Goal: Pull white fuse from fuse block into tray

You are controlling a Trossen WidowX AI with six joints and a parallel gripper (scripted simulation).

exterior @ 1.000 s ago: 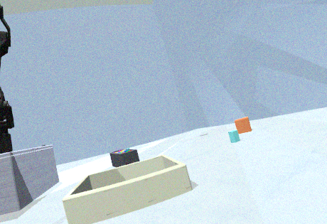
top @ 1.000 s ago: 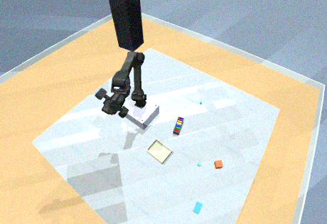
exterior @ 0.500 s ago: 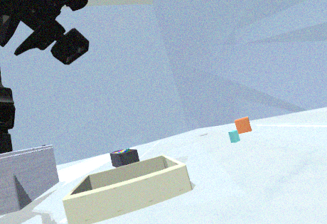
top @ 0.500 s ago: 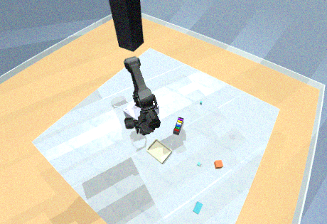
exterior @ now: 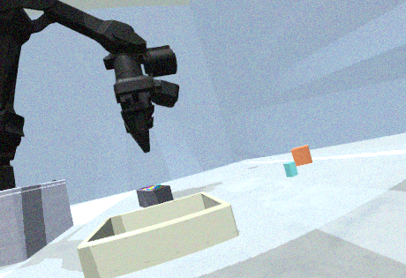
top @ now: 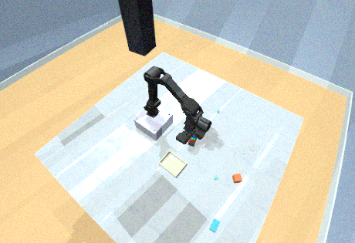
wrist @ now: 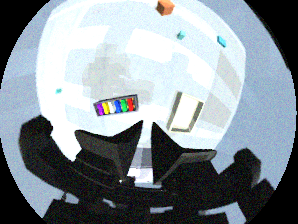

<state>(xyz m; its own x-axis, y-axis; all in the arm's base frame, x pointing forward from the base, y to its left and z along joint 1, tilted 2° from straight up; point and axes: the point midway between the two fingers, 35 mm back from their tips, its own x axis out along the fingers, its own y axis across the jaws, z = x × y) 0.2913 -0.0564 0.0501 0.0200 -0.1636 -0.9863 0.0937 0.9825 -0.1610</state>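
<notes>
Now: gripper tip 9 cm to the right of the white fuse and 9 cm above it. Also, from my gripper tip: orange cube 33 cm ahead, 9 cm below, 4 cm to the right; then tray 14 cm to the right, 11 cm below, 2 cm behind; then small teal cube 23 cm ahead, 10 cm below, 9 cm to the right.
</notes>
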